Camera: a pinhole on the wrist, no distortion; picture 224 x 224 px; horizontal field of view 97.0 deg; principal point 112.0 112.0 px. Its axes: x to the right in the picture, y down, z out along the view. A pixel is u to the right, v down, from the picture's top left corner.
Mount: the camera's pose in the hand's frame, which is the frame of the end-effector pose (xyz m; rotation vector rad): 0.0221 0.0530 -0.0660 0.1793 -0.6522 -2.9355
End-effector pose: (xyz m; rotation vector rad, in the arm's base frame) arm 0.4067 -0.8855 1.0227 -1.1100 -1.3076 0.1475
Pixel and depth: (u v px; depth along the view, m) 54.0 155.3 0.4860
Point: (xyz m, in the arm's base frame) 0.1439 -0.3928 1.0528
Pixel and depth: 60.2 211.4 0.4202
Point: 0.0052 -0.5161 1.1864
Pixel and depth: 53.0 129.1 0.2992
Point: 0.3381 -0.5659 0.9866
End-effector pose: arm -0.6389 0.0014 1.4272 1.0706 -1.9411 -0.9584
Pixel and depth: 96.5 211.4 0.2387
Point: -0.8518 0.0032 1.2686
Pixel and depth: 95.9 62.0 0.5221
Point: -1.0777 0.2734 1.7284
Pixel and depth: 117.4 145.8 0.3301
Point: -0.8902 0.1350 1.3616
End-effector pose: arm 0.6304 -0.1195 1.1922 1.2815 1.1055 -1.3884
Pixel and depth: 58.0 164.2 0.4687
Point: 0.5991 -0.6176 0.9868
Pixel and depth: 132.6 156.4 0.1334
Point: 0.6669 -0.2033 1.2134
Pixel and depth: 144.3 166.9 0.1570
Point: 0.6445 -0.2292 1.2393
